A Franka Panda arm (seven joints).
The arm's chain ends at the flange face. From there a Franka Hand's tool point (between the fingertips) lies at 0.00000 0.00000 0.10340 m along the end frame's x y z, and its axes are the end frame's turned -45 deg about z.
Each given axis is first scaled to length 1.
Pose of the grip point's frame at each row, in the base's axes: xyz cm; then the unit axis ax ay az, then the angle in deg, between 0 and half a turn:
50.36, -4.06, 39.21, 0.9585, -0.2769, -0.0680, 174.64
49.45, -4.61, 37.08, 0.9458, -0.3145, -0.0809, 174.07
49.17, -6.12, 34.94, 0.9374, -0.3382, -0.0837, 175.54
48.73, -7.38, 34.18, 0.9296, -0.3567, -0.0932, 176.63
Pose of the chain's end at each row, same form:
51.97, -3.52, 49.41, 0.7806, -0.6234, -0.0450, 172.06
51.36, -4.12, 47.23, 0.7548, -0.6537, -0.0550, 170.97
51.06, -5.95, 45.10, 0.7377, -0.6722, -0.0625, 172.21
50.74, -7.50, 44.32, 0.7234, -0.6863, -0.0750, 172.80

